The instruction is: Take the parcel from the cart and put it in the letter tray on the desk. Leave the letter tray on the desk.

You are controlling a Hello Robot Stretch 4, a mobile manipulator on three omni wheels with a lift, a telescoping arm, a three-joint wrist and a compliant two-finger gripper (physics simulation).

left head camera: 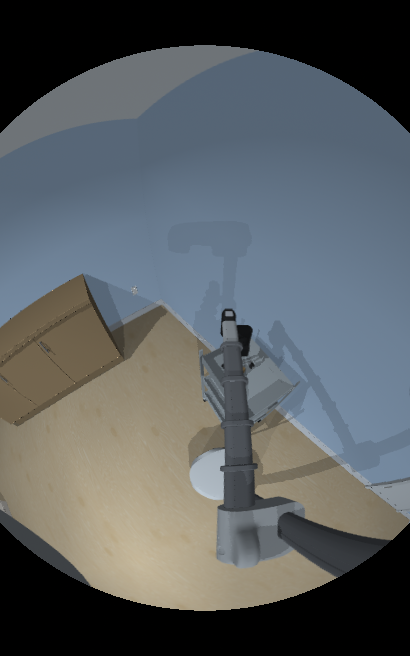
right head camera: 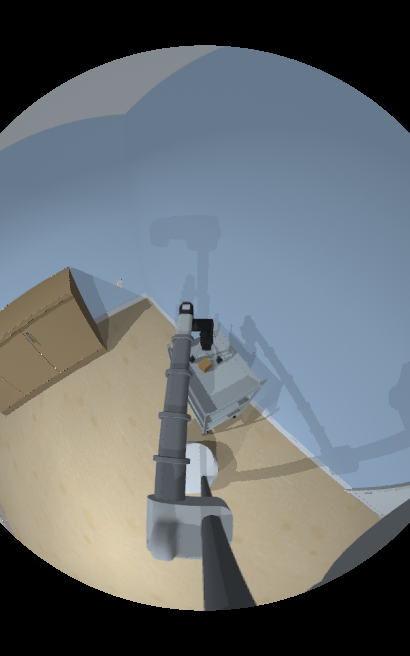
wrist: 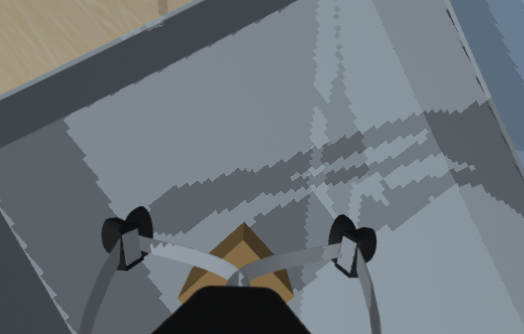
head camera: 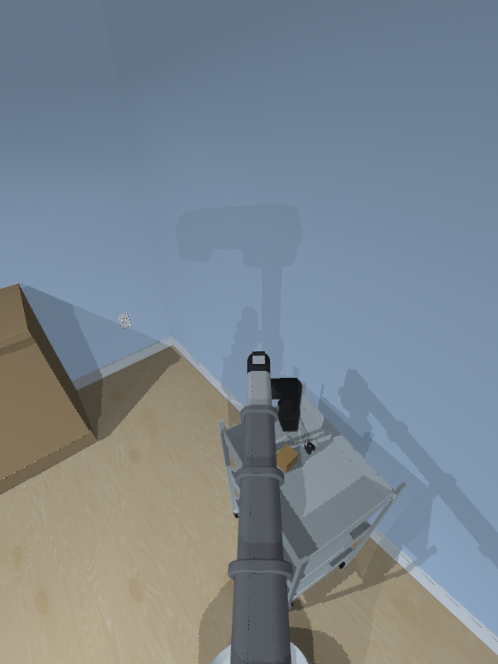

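Where they show: gripper, between the fingertips: [right head camera: 204,361] [wrist: 242,230] [head camera: 285,452]; robot's base, origin of its link: [left head camera: 217,472] [right head camera: 190,466].
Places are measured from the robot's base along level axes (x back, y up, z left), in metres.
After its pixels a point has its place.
The parcel, a small orange-brown box [head camera: 287,458] @[y 0.684, x -0.568, z -0.087 m] [right head camera: 205,365] @[y 0.685, x -0.565, z -0.090 m] [wrist: 242,248] @[y 0.685, x -0.614, z -0.088 m], sits on the top tray of the grey cart [head camera: 343,471] @[y 0.635, x -0.548, z -0.267 m] [left head camera: 272,380] @[y 0.635, x -0.523, z -0.289 m] [right head camera: 235,375] @[y 0.634, x -0.531, z -0.260 m] [wrist: 225,125] @[y 0.634, x -0.695, z -0.069 m]. In the wrist view its corner points up the picture and the gripper's dark body covers its lower part. My gripper [right head camera: 206,359] @[y 0.642, x -0.615, z -0.087 m] [wrist: 242,230] @[y 0.642, x -0.615, z -0.087 m] is open above the cart top, with its black fingertips wide apart to either side of the parcel's far corner. In the head view one fingertip shows right of the parcel and the arm hides the other. The desk and the letter tray do not show.
A brown cabinet [head camera: 42,407] @[y 0.448, x -0.941, z 1.084 m] [left head camera: 75,340] @[y 0.577, x -0.837, z 1.208 m] [right head camera: 55,340] @[y 0.512, x -0.782, z 1.274 m] stands at the left. Blue walls meet in a corner behind the cart, and one wall runs close along its far side. Raised rails stand at the cart's ends. A white round thing [left head camera: 206,475] @[y 0.187, x 0.010, z 0.084 m] [right head camera: 202,465] @[y 0.186, x -0.020, z -0.092 m] shows low beside the arm.
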